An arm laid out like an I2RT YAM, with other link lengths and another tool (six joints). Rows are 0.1 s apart.
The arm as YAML. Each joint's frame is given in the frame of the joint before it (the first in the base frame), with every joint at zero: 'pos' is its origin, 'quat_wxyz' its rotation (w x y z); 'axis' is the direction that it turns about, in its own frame. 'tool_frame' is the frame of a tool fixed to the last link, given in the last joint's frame.
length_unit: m
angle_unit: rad
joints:
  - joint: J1
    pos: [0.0, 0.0, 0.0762]
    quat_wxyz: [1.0, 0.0, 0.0, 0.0]
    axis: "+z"
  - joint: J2
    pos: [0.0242, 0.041, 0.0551]
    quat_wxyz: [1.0, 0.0, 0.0, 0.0]
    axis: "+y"
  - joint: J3
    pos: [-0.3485, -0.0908, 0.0]
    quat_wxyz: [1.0, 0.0, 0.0, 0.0]
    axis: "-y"
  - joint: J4
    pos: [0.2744, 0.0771, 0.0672]
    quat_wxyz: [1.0, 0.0, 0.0, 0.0]
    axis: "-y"
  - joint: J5
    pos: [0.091, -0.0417, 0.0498]
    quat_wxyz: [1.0, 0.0, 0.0, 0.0]
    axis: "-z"
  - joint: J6
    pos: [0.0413, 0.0, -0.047]
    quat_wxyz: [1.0, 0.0, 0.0, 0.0]
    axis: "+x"
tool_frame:
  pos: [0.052, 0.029, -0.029]
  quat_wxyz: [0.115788, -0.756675, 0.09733, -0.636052]
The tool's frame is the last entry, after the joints.
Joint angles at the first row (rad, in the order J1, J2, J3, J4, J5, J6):
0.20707 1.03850 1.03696 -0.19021 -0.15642 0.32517
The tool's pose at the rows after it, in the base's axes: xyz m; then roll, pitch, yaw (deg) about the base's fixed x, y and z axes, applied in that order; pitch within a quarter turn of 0, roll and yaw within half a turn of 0:
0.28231 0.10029 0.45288 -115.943 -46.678 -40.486
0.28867 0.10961 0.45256 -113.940 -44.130 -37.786
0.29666 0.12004 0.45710 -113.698 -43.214 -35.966
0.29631 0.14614 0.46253 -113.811 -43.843 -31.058
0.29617 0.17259 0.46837 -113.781 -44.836 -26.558
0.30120 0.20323 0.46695 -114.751 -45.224 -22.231
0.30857 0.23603 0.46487 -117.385 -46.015 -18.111
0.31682 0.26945 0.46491 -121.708 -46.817 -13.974
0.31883 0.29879 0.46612 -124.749 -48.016 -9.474
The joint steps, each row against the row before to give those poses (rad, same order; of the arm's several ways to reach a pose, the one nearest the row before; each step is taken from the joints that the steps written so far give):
-0.00152 0.01530 0.00459 0.02741 -0.04589 0.01221
0.00305 0.03515 0.00459 0.03080 -0.07662 0.03835
0.02298 0.03835 0.03368 0.00008 -0.01401 0.01235
0.07791 0.03377 0.03528 0.00151 -0.00466 -0.01067
0.07515 0.03830 0.03833 0.00762 -0.00150 -0.01384
0.07821 0.05818 0.03517 0.01543 0.01667 -0.01072
0.07828 0.07051 0.05668 -0.00766 0.04441 -0.02451
0.07366 0.07974 0.08882 -0.04588 0.06437 -0.03220
0.05988 0.06302 0.07378 -0.02926 0.02934 -0.03376

